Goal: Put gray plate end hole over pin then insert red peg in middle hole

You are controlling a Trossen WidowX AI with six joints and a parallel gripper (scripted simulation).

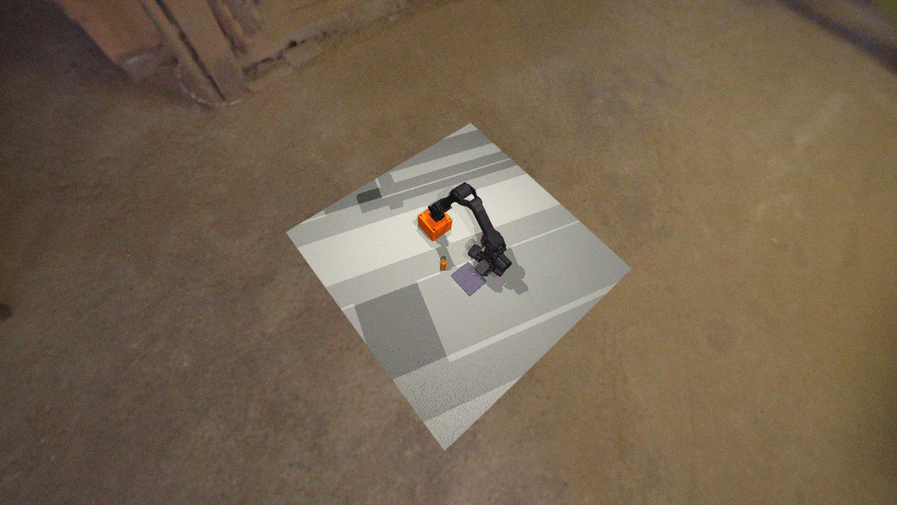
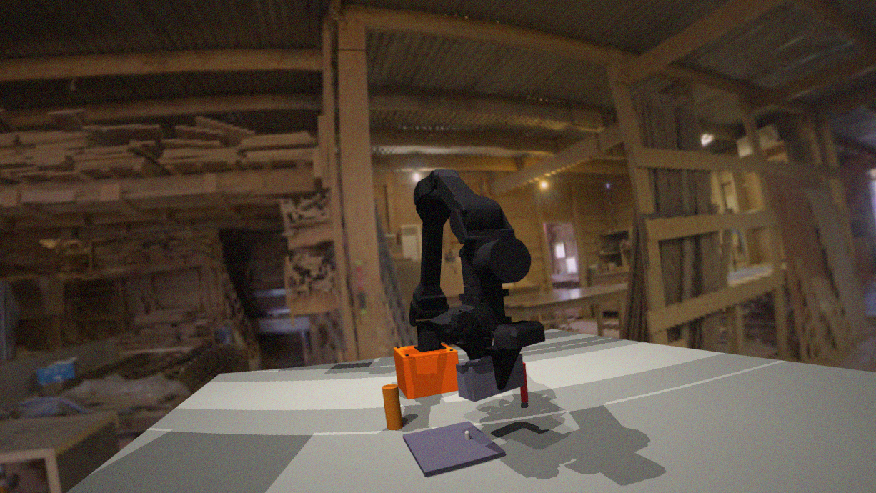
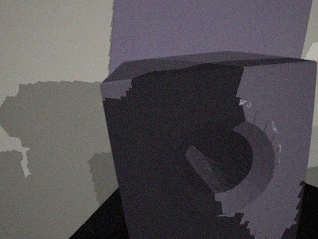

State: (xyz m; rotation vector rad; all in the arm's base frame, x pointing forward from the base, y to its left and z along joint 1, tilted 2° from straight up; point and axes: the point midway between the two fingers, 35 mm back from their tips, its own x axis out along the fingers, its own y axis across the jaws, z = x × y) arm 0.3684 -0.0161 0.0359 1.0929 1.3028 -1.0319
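The purple-gray base lies 9 cm below my gripper tip, 5 cm to the right of it and 3 cm behind it. The rest, counted from my gripper tip: orange cylinder 15 cm behind, 13 cm to the right, 5 cm below; then gray plate 3 cm above; then red peg 14 cm behind, 13 cm to the left, 5 cm below.
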